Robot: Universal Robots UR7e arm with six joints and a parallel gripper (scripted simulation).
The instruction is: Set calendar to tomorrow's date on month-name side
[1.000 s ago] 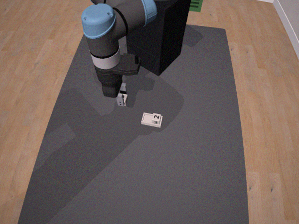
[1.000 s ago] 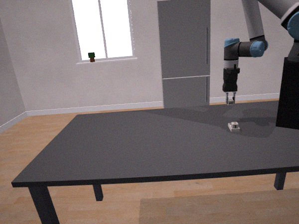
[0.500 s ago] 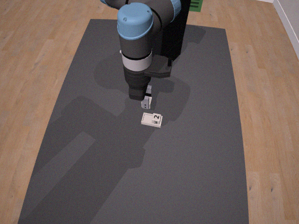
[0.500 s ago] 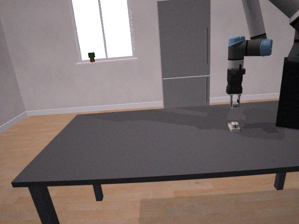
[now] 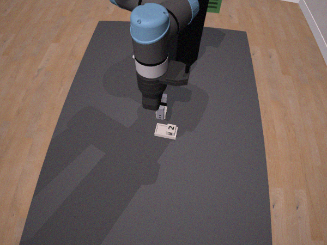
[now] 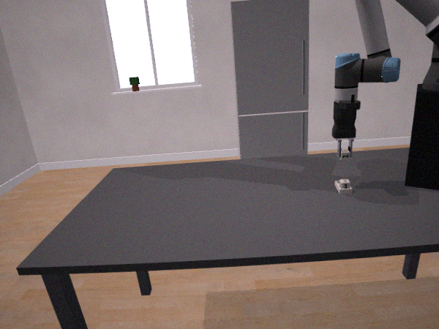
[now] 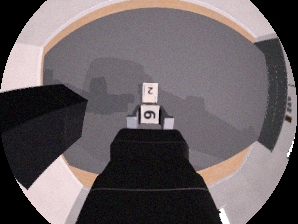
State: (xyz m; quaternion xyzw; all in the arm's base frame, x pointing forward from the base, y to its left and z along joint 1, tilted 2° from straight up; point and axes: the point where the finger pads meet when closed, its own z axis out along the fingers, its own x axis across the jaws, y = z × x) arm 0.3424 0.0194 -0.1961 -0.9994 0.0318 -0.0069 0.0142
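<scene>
Right now my hand is 130 mm above the white calendar tray and 20 mm to the right of it.
</scene>
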